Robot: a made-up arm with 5 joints.
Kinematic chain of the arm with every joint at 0, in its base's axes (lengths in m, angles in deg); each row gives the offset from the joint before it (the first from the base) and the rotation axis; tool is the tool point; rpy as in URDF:
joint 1: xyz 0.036 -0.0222 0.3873 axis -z
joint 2: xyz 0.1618 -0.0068 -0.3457 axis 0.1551 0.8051 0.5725
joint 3: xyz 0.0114 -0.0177 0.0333 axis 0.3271 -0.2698 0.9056
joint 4: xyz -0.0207 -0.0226 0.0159 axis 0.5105 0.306 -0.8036
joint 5: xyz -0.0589 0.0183 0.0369 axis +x
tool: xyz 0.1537 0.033 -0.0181 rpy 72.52 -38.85 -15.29
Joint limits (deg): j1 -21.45..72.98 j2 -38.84..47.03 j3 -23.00..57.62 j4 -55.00..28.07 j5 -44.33..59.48
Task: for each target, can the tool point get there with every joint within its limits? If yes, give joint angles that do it. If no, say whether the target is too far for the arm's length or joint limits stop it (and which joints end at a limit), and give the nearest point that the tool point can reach.
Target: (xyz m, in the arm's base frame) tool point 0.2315 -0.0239 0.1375
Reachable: yes | joints 14.20 28.66 26.18 -31.49 42.00
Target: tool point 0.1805 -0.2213 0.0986
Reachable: yes | joints 58.13 10.47 34.11 11.88 -25.81
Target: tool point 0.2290 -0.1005 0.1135
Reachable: yes | joints 34.17 7.93 21.69 -22.39 -2.60
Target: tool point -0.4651 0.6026 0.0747
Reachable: no: too far | nearest point 0.1007 0.0794 0.0897 | short by 0.771 m
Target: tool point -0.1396 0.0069 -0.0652
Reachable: no: joint limits stop it (at a limit: joint 1, joint 2, joint 3, joint 4, joint 5) | nearest point 0.0809 0.0450 0.0755 | short by 0.264 m
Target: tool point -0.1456 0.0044 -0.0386
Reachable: no: joint limits stop it (at a limit: joint 1, joint 2, joint 3, joint 4, joint 5) | nearest point 0.0809 0.0450 0.0755 | short by 0.257 m
